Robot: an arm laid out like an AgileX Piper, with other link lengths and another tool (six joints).
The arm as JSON. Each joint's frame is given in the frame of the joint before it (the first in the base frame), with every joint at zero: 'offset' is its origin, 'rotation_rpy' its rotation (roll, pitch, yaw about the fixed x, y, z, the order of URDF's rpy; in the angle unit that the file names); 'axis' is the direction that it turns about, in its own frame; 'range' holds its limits. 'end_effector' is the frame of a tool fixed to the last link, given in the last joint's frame.
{
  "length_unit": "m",
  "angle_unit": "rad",
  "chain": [
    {
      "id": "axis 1",
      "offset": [
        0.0,
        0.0,
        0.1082
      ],
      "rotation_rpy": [
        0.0,
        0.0,
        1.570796
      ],
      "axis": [
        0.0,
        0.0,
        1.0
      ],
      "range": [
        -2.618,
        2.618
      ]
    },
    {
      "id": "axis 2",
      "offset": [
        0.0,
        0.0,
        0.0
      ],
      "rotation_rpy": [
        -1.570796,
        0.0,
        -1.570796
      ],
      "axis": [
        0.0,
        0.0,
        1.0
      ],
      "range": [
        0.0,
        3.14
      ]
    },
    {
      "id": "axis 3",
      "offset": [
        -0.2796,
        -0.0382,
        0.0
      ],
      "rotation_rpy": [
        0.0,
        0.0,
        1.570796
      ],
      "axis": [
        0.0,
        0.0,
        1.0
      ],
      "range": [
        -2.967,
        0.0
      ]
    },
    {
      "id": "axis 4",
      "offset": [
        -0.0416,
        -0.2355,
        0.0
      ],
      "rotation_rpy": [
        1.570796,
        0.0,
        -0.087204
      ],
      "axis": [
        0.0,
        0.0,
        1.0
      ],
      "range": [
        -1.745,
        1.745
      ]
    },
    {
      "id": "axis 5",
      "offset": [
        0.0,
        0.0,
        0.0
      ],
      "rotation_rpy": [
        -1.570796,
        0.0,
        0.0
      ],
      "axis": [
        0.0,
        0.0,
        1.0
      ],
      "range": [
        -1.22,
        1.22
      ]
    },
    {
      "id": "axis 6",
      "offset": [
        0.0,
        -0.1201,
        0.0
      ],
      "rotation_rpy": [
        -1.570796,
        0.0,
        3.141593
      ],
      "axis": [
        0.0,
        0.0,
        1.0
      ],
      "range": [
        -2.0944,
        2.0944
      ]
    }
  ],
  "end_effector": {
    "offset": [
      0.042,
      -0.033,
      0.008
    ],
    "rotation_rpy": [
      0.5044,
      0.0,
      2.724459
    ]
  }
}
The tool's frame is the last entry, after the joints.
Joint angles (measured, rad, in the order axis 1, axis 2, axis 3, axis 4, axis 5, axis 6), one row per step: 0.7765, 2.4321, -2.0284, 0.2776, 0.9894, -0.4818; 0.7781, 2.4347, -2.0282, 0.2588, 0.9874, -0.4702; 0.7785, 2.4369, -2.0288, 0.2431, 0.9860, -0.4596; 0.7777, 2.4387, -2.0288, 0.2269, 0.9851, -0.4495; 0.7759, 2.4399, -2.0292, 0.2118, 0.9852, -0.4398; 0.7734, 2.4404, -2.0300, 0.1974, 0.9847, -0.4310; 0.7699, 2.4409, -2.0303, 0.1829, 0.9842, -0.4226; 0.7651, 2.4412, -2.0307, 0.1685, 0.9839, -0.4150; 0.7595, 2.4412, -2.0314, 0.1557, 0.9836, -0.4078; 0.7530, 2.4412, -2.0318, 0.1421, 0.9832, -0.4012; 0.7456, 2.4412, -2.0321, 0.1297, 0.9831, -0.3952
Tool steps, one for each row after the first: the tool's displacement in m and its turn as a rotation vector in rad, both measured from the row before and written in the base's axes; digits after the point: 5 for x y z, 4 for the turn. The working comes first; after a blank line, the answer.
Tool pose at each row, in the base's axes (x y z in m, rotation vector in rad; the steps are taken from these numbers as rounded here): 0.32695, 0.42335, 0.10536, -1.6756, 1.8750, -0.1650; 0.32778, 0.42275, 0.10281, -1.6777, 1.8752, -0.1856; 0.32899, 0.42202, 0.10092, -1.6774, 1.8766, -0.2031; 0.33059, 0.42074, 0.09902, -1.6771, 1.8784, -0.2216; 0.33250, 0.41918, 0.09761, -1.6757, 1.8811, -0.2391; 0.33475, 0.41750, 0.09677, -1.6726, 1.8827, -0.2560; 0.33734, 0.41541, 0.09580, -1.6691, 1.8850, -0.2735; 0.34043, 0.41286, 0.09498, -1.6649, 1.8874, -0.2913; 0.34378, 0.41016, 0.09451, -1.6590, 1.8908, -0.3075; 0.34746, 0.40704, 0.09393, -1.6532, 1.8939, -0.3250; 0.35137, 0.40361, 0.09339, -1.6468, 1.8981, -0.3416

0.00083, -0.00060, -0.00255, -0.0130, -0.0080, -0.0039; 0.00121, -0.00073, -0.00189, -0.0103, -0.0068, -0.0050; 0.00160, -0.00128, -0.00190, -0.0111, -0.0069, -0.0054; 0.00191, -0.00156, -0.00141, -0.0102, -0.0063, -0.0062; 0.00225, -0.00168, -0.00084, -0.0086, -0.0074, -0.0063; 0.00259, -0.00209, -0.00097, -0.0090, -0.0073, -0.0070; 0.00309, -0.00255, -0.00082, -0.0089, -0.0076, -0.0075; 0.00335, -0.00270, -0.00047, -0.0074, -0.0070, -0.0085; 0.00368, -0.00312, -0.00058, -0.0082, -0.0076, -0.0086; 0.00391, -0.00343, -0.00054, -0.0077, -0.0068, -0.0093
